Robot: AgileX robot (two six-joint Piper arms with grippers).
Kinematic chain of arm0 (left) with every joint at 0, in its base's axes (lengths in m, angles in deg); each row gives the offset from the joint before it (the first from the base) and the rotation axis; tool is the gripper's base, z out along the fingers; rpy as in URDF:
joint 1: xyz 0 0 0.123 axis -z
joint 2: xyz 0 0 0 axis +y
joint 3: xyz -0.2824 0 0.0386 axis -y
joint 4: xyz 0.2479 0 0.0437 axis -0.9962 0 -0.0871
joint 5: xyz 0 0 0 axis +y
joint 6: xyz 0.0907 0 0.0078 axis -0.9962 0 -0.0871
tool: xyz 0 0 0 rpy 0 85 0
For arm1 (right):
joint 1: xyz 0 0 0.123 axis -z
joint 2: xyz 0 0 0 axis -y
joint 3: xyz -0.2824 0 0.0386 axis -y
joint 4: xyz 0.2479 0 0.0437 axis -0.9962 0 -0.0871
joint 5: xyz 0 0 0 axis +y
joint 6: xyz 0.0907 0 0.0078 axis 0.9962 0 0.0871
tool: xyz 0 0 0 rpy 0 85 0
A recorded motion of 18 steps. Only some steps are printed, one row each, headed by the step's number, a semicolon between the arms.
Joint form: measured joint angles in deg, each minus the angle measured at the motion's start. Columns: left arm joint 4, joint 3, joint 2, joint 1, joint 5, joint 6; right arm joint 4, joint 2, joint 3, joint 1, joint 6, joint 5.
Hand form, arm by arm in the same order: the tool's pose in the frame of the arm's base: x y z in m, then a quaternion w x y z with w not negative. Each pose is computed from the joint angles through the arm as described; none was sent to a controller.
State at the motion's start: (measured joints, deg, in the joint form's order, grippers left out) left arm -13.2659 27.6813 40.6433 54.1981 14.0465 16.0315; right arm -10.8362 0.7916 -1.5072 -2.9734 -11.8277 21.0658
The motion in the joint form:
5: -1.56 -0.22 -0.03 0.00 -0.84 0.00; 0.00 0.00 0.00 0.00 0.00 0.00
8: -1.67 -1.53 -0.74 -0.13 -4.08 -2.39; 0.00 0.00 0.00 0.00 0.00 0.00
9: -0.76 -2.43 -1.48 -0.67 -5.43 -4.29; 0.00 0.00 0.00 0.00 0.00 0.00
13: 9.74 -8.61 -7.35 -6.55 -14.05 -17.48; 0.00 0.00 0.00 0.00 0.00 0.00
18: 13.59 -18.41 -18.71 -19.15 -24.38 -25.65; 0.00 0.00 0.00 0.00 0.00 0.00
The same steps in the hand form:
5: 0.0903 -0.1160 0.2897 0.51210 0.35010 0.74550 -0.24376; 0.0522 0.0089 0.1725 0.59808 -0.05286 0.79898 0.03373
8: 0.0887 -0.1155 0.2885 0.53154 0.36374 0.72475 -0.24474; 0.0522 0.0089 0.1725 0.59808 -0.05286 0.79898 0.03373
9: 0.0879 -0.1133 0.2869 0.54050 0.36637 0.71705 -0.24387; 0.0522 0.0089 0.1725 0.59808 -0.05286 0.79898 0.03373
13: 0.0849 -0.0931 0.2770 0.60358 0.33760 0.68274 -0.23578; 0.0522 0.0089 0.1725 0.59808 -0.05286 0.79898 0.03373
18: 0.0777 -0.0544 0.2567 0.70529 0.26025 0.63951 -0.16084; 0.0522 0.0089 0.1725 0.59808 -0.05286 0.79898 0.03373

